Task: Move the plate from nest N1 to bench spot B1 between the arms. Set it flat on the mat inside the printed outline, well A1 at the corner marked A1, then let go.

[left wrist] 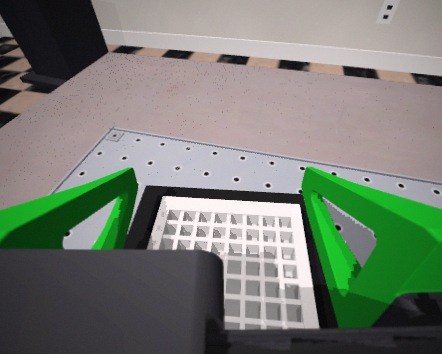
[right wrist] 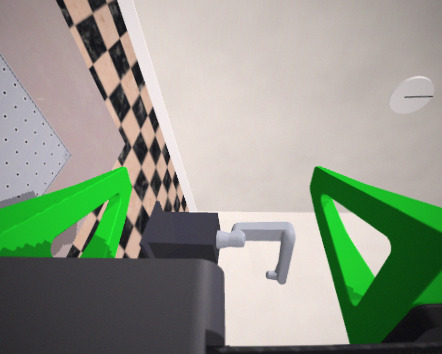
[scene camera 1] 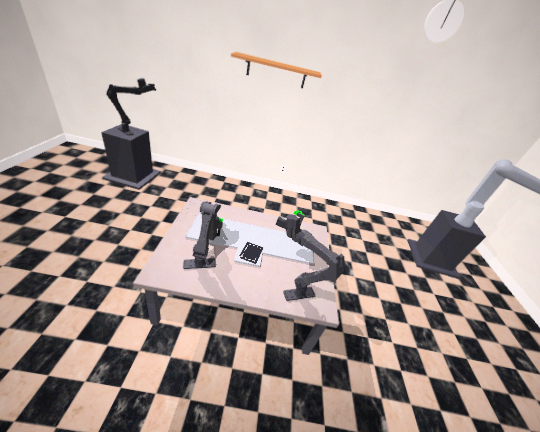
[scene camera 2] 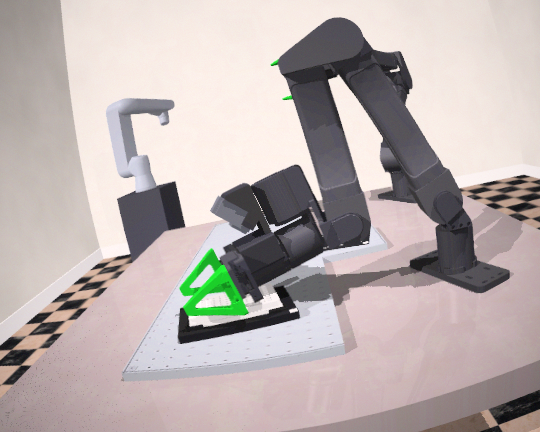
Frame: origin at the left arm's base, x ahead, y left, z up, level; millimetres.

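Where they show: left gripper, fingertip midpoint: [left wrist: 219, 176] [scene camera 2: 183, 301]; right gripper, fingertip midpoint: [right wrist: 220, 177] [scene camera 2: 276, 82]; left arm's base, link origin: [scene camera 1: 199, 264] [scene camera 2: 457, 271]; right arm's base, link origin: [scene camera 1: 299, 294] [scene camera 2: 404, 197].
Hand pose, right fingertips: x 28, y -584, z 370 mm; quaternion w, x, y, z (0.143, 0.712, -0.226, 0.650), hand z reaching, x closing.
Observation:
Things, the pixels of their centre, and the offset from my right fingertips. Level surfaces: height alone.
- white multi-well plate, body centre: [left wrist: 221, 321] [scene camera 2: 232, 305] dx +298, dy +489, dz -338 mm
- black nest, body centre: [left wrist: 220, 323] [scene camera 2: 234, 312] dx +299, dy +490, dz -348 mm
- dark mat, surface height: dz -355 mm
- light perforated board, surface height: dz -357 mm
- table, surface height: dz -370 mm
The white multi-well plate [scene camera 2: 272, 301] [left wrist: 225, 204] sits in the black nest [scene camera 2: 237, 331] [left wrist: 225, 194] on the perforated board. My left gripper [scene camera 2: 184, 300] [left wrist: 219, 176] is open, tilted low over the plate, with one green finger on each side of it. My left gripper's camera housing hides the plate's lower left part in the left wrist view. My right gripper [scene camera 1: 298, 214] [right wrist: 220, 177] is open and empty, raised above the board at the right in scene camera 1. The dark mat [scene camera 1: 251, 253] with its white printed outline lies between the arms; the A1 mark is too small to read.
The light perforated board [scene camera 1: 295, 247] [scene camera 2: 165, 359] [left wrist: 165, 159] runs along the table [scene camera 1: 175, 280] [scene camera 2: 425, 350]. In scene camera 2 my left arm's links rise in front of the right arm. A grey arm on a dark pedestal [scene camera 1: 446, 242] [right wrist: 182, 235] stands beyond the table.

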